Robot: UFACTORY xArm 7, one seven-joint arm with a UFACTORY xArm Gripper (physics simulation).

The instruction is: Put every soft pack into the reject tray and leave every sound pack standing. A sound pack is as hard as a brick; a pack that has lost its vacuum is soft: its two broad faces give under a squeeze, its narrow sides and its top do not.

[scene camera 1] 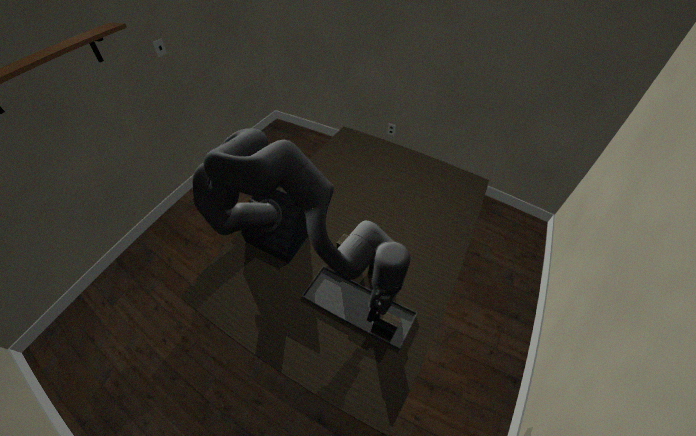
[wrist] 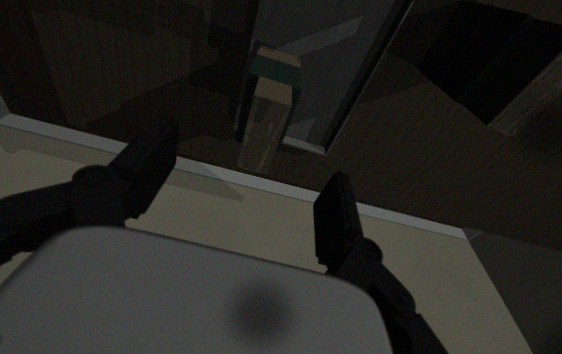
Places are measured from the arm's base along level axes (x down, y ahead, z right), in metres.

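Where they show: gripper, fingertip midpoint: (wrist: 254, 165); arm's base, link origin: (scene camera 1: 268, 215).
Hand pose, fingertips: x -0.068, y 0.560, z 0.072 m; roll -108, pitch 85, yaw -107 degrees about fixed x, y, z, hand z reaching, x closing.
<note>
Each offset is from my fingertips to the top centre of the thing. "spot": to the spot under its first point. Level surfaces: height alone.
My gripper (scene camera 1: 377, 310) (wrist: 254, 165) is open, above the right end of the grey reject tray @(dx +0.194, dy -0.092, dz -0.032 m) (scene camera 1: 328, 290) (wrist: 330, 65). Nothing is between its fingers. Below the fingers in the wrist view, a tan and dark pack @(dx +0.072, dy +0.031, dz -0.010 m) (wrist: 266, 112) is in front of a pack with a green band @(dx +0.133, dy +0.033, dz +0.005 m) (wrist: 276, 70), at the tray's near end; they overlap, and whether they touch is unclear. In the scene view a dark pack face with a tan edge @(spot: dx +0.114, dy +0.037, dz +0.016 m) (scene camera 1: 384, 328) shows in that end of the tray. Another dark pack @(dx +0.116, dy -0.103, dz -0.174 m) (wrist: 480, 60) with a tan side is outside the tray at the right of the wrist view, partly cut off.
The arm hides part of the tray's back rim and the area behind it, where a small tan piece @(spot: dx +0.076, dy -0.264, dz -0.168 m) (scene camera 1: 343, 238) shows. The tray lies on a brown mat @(dx +0.216 m) (scene camera 1: 410, 174) over a wood floor. The robot base (scene camera 1: 279, 243) is at the left. Lighting is dim.
</note>
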